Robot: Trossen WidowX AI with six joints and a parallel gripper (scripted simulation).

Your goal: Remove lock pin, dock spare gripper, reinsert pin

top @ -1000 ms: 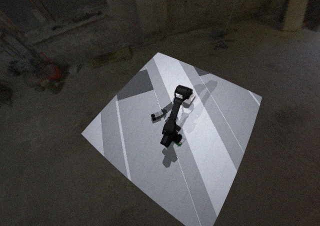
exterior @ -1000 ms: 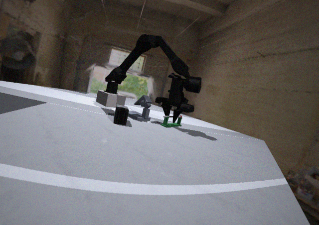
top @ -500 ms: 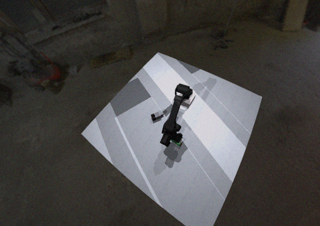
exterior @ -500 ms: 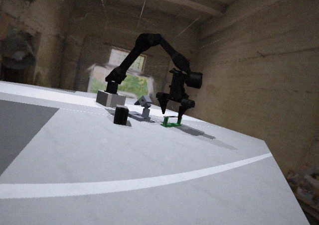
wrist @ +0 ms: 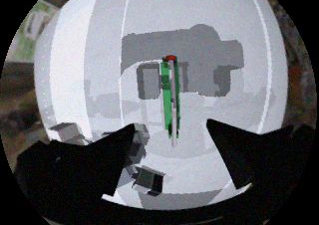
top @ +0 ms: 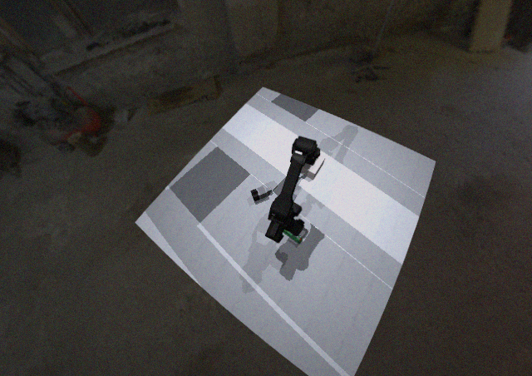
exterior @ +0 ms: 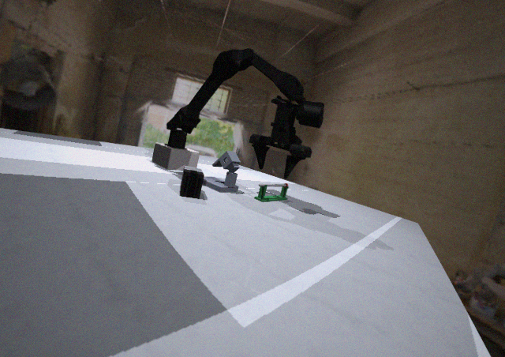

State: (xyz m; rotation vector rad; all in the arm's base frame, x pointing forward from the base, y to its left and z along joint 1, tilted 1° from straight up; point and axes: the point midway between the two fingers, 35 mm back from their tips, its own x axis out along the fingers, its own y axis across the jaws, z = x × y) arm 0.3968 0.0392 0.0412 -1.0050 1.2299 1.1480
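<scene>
Right now my gripper tip is 20 cm to the left of the black spare gripper, 12 cm past it and 5 cm above it. Also, from my gripper tip: green cradle: 6 cm below, 2 cm to the left, 1 cm ahead; then grey mount: 12 cm behind, 7 cm to the right, 2 cm below.
</scene>
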